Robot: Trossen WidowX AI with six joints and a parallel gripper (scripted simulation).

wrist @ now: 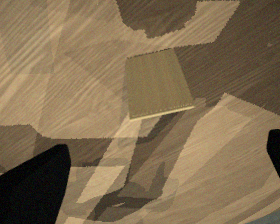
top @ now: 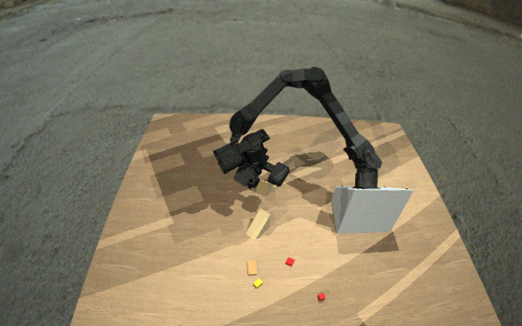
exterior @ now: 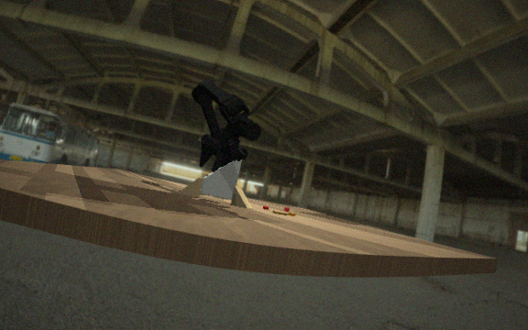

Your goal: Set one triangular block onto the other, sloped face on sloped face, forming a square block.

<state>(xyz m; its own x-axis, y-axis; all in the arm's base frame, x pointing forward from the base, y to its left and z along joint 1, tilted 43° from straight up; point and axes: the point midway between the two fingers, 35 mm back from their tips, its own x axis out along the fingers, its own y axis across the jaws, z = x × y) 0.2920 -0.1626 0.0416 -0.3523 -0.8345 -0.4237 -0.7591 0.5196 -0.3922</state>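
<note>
Now: gripper tip 9 cm above the tan triangular block, 3 cm to the left of it and 2 cm past it. From my gripper tip the other things lie so: small tan block (28 cm to the left, 10 cm below, 6 cm ahead); then orange cube (33 cm to the left, 10 cm below, 6 cm ahead).
</note>
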